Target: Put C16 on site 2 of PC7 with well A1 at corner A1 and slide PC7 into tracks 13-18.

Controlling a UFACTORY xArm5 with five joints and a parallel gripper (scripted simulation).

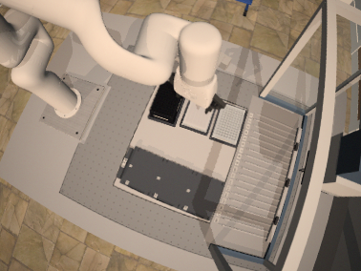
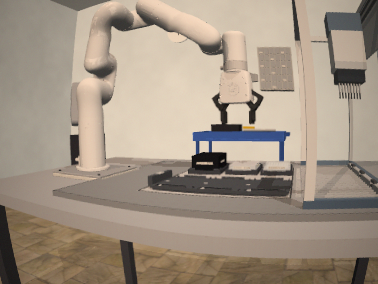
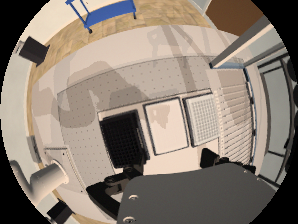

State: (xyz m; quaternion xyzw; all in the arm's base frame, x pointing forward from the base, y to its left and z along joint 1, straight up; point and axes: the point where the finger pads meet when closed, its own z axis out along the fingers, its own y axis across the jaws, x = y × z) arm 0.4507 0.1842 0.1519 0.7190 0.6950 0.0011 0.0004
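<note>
Now: the plate nest S2 150 mm below my hand, 30 mm to the left of it and 10 mm ahead of it. Round my hand: instrument frame post: 340 mm to the right, 280 mm ahead, 90 mm above; carrier PC7: 230 mm to the right, 140 mm below, 50 mm ahead; black deep-well block C51: 120 mm below, 100 mm behind.
</note>
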